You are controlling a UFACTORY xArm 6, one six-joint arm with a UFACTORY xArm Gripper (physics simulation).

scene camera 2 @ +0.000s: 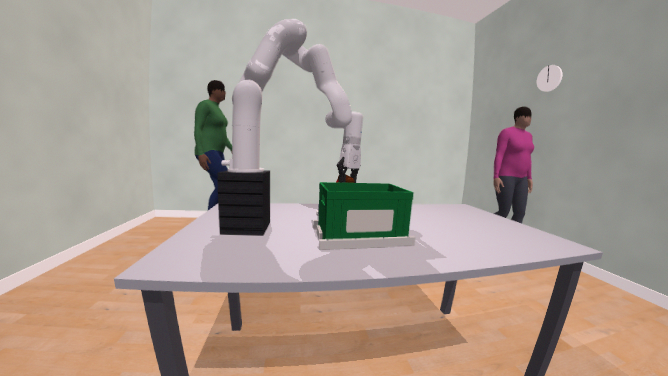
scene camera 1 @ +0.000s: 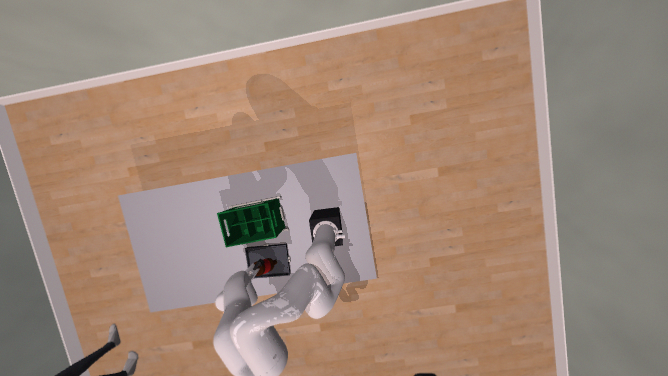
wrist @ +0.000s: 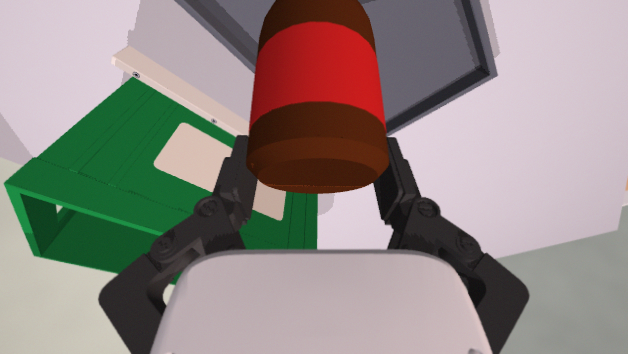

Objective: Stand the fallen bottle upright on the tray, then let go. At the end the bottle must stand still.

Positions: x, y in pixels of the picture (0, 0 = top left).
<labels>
A green crate shows in scene camera 2, in scene camera 1 [259, 221] and in the wrist view. The same spot on the green crate: [scene camera 2: 346, 210] is [wrist: 121, 226].
</labels>
